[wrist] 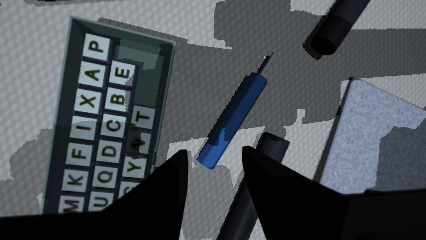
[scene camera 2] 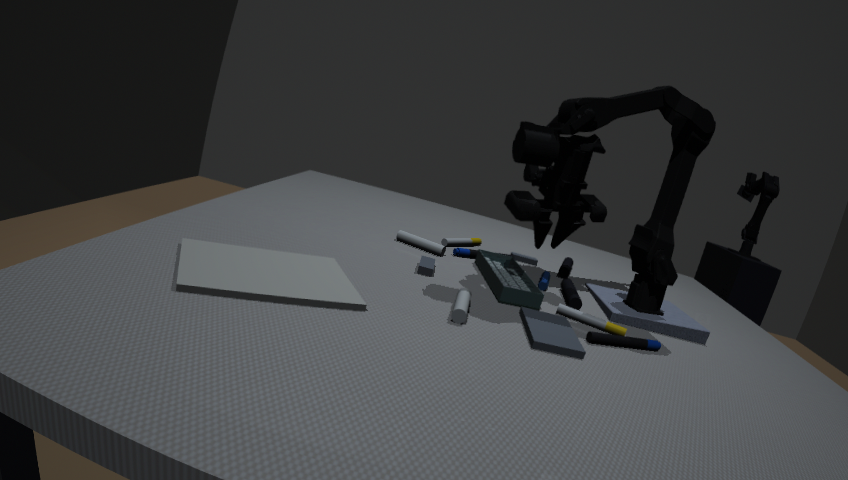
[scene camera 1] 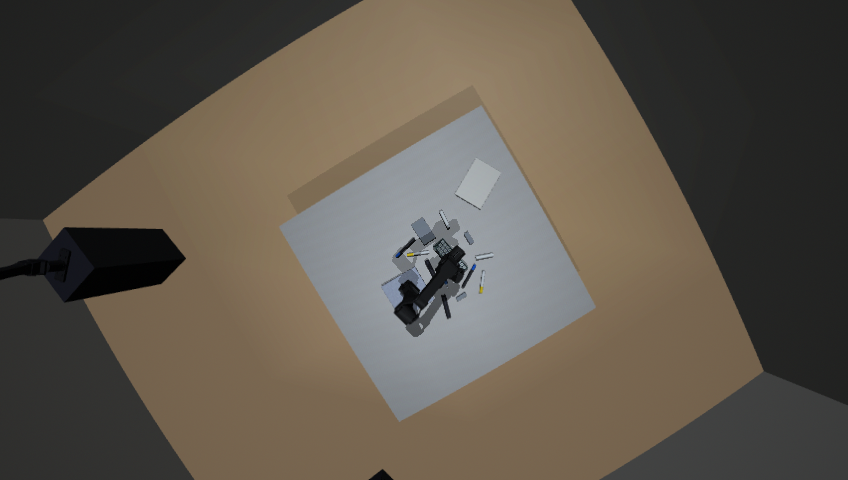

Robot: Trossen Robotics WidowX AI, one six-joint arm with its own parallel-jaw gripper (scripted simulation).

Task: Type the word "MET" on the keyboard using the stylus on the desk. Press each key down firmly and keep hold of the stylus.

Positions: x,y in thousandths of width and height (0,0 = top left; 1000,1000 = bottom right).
white pad: scene camera 2 245,559; scene camera 1 561,393; not seen in the wrist view (out of frame)
